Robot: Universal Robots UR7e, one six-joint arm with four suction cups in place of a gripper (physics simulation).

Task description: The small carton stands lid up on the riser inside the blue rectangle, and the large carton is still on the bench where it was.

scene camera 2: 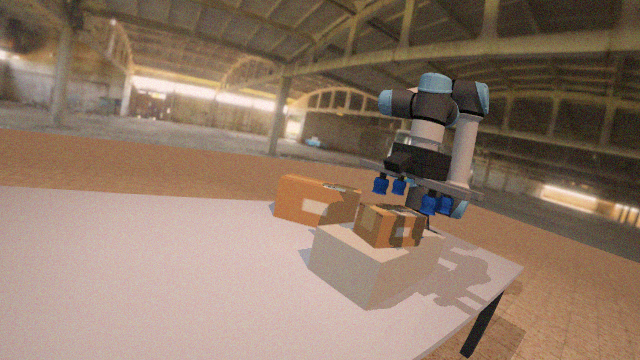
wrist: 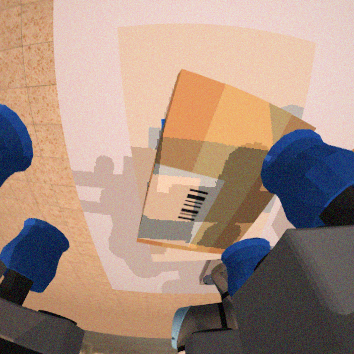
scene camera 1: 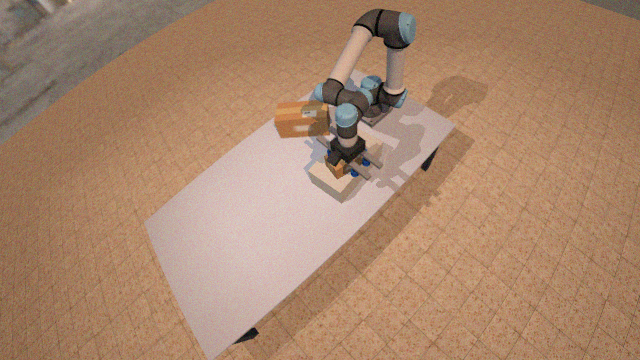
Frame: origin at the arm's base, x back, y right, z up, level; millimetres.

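Where they show: end effector, tool point: (scene camera 2: 410, 201) (wrist: 142, 212); arm's base, origin of the base link: (scene camera 1: 370, 109).
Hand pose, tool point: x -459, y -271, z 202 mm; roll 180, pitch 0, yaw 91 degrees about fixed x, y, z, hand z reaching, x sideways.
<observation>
Things, the pixels of their top centre, and the offset from my tool point. Level surfaces: height alone.
- small carton, middle of its top: (wrist: 214, 195) (scene camera 2: 394, 209) (scene camera 1: 343, 155) dx +12, dy +49, dz -34 mm
- beige riser, middle of its top: (wrist: 213, 187) (scene camera 2: 390, 233) (scene camera 1: 346, 155) dx +59, dy +76, dz -113 mm
- large carton, middle of its top: (scene camera 2: 322, 183) (scene camera 1: 300, 109) dx +94, dy +479, dz -78 mm
- bench, its level: dz -233 mm
The small carton (scene camera 1: 336, 165) (scene camera 2: 384, 229) (wrist: 195, 110) stands on the beige riser (scene camera 1: 326, 177) (scene camera 2: 345, 265) (wrist: 145, 60), its label up, turned at an angle to the riser's edges. A sliver of the blue rectangle (wrist: 163, 123) shows at the carton's left edge in the wrist view; the rest is hidden. My gripper (scene camera 1: 347, 162) (scene camera 2: 413, 196) (wrist: 150, 210) hangs low over the small carton, its blue cups apart from the lid and holding nothing, so it is open. The large carton (scene camera 1: 301, 120) (scene camera 2: 295, 200) stands on the bench (scene camera 1: 240, 225) (scene camera 2: 150, 270) beside the riser.
The arm's base (scene camera 1: 375, 117) is on the bench behind the riser. The large carton is close to the riser on the side away from the near bench edge. The arm's shadow falls across the small carton, the riser and the bench.
</observation>
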